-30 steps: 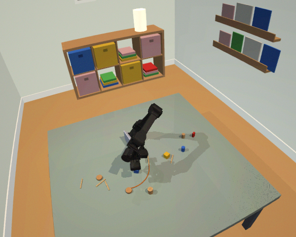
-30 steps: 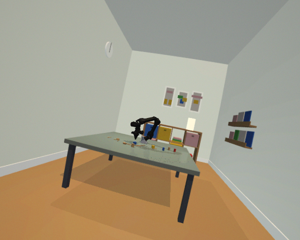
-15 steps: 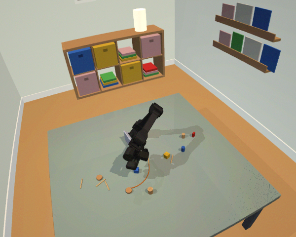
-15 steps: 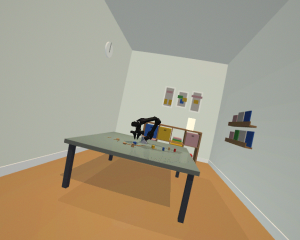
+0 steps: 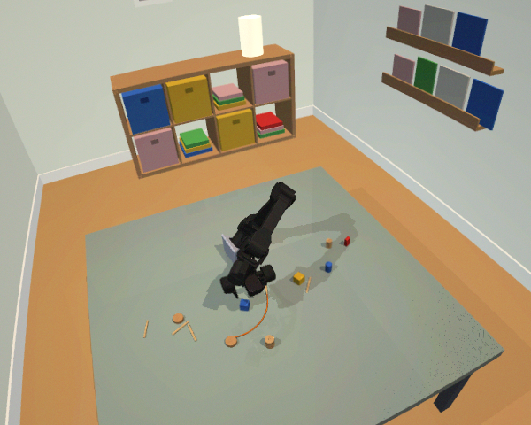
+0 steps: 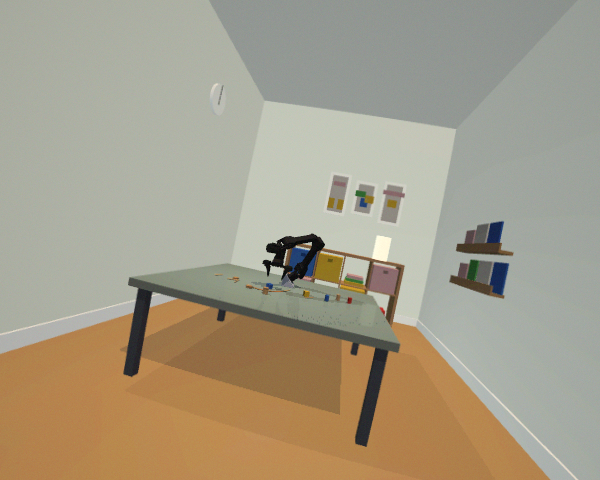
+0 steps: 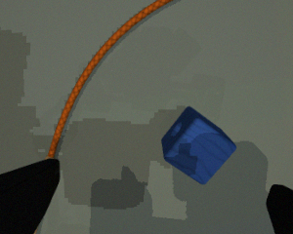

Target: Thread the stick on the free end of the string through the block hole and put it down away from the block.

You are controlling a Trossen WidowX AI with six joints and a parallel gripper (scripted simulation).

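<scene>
Right now my gripper tip is 50 mm above the blue cube, 20 mm to the left of it and 10 mm past it. From my gripper tip the other things lie so: yellow cube 220 mm to the left, 50 mm below, 10 mm ahead; then round wooden button 140 mm to the right, 100 mm ahead, 60 mm below; then thin wooden stick 90 mm to the left, 70 mm below, 30 mm behind.
</scene>
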